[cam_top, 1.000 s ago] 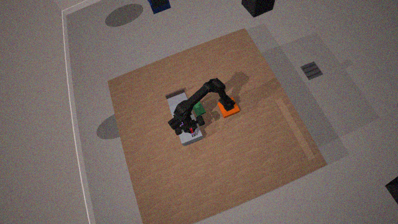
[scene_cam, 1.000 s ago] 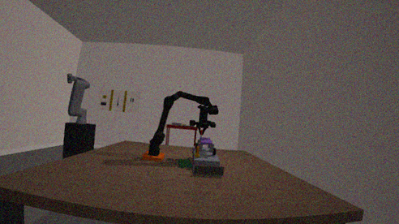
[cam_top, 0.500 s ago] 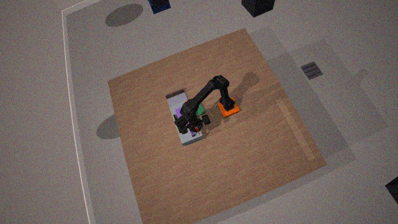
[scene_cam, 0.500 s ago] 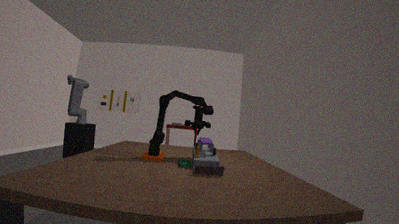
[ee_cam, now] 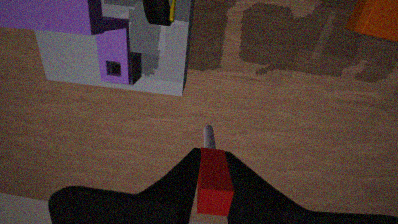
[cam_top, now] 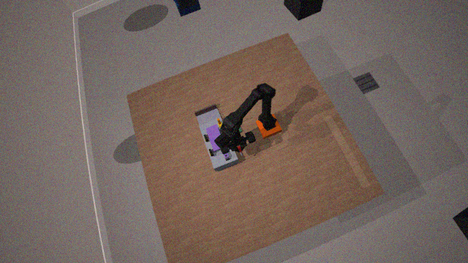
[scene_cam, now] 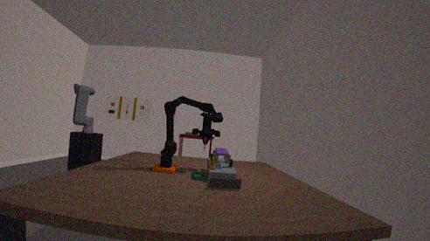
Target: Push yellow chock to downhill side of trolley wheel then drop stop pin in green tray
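Now: the yellow chock 230 mm to the right of my gripper tip, 90 mm below it and 30 mm ahead of it. Also, from my gripper tip: red-headed stop pin right at my gripper tip; purple trolley 140 mm to the right, 90 mm ahead, 60 mm below.
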